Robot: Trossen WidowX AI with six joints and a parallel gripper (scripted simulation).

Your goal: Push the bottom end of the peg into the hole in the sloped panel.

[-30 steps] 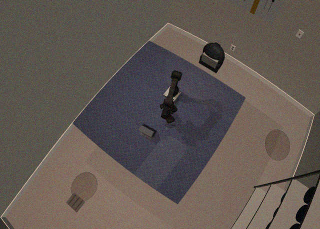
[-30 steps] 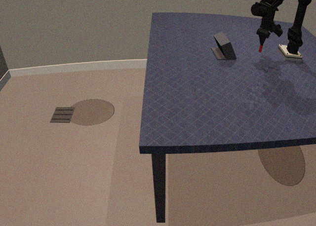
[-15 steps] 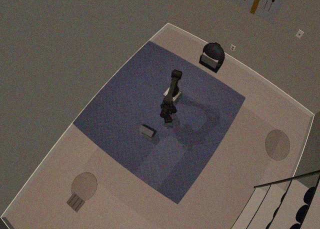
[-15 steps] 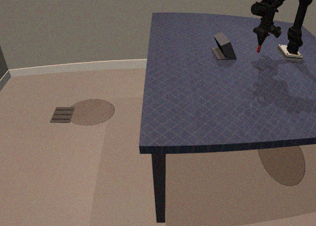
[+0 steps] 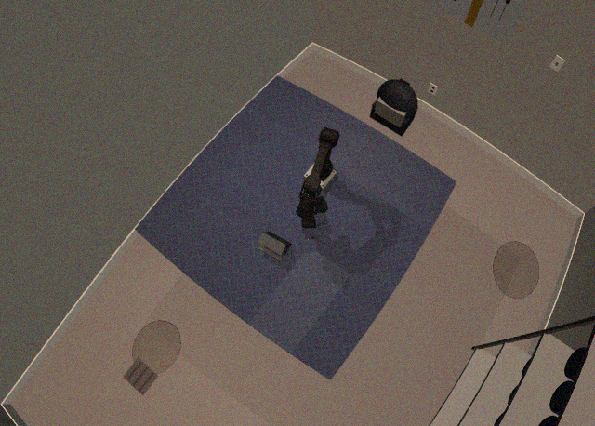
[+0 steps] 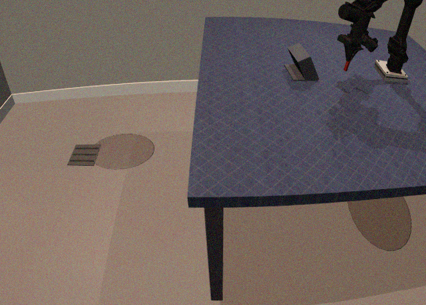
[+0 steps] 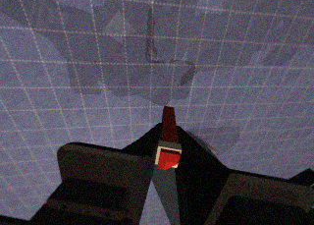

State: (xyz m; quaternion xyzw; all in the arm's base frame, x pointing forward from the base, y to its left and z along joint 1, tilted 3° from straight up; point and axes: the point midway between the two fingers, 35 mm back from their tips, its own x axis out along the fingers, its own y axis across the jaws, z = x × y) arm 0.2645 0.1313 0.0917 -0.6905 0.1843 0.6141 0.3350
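The grey sloped panel is 17 cm ahead of my gripper tip, 4 cm to the right of it and 6 cm below it. The rest, counted from my gripper tip: red peg (2 cm above).
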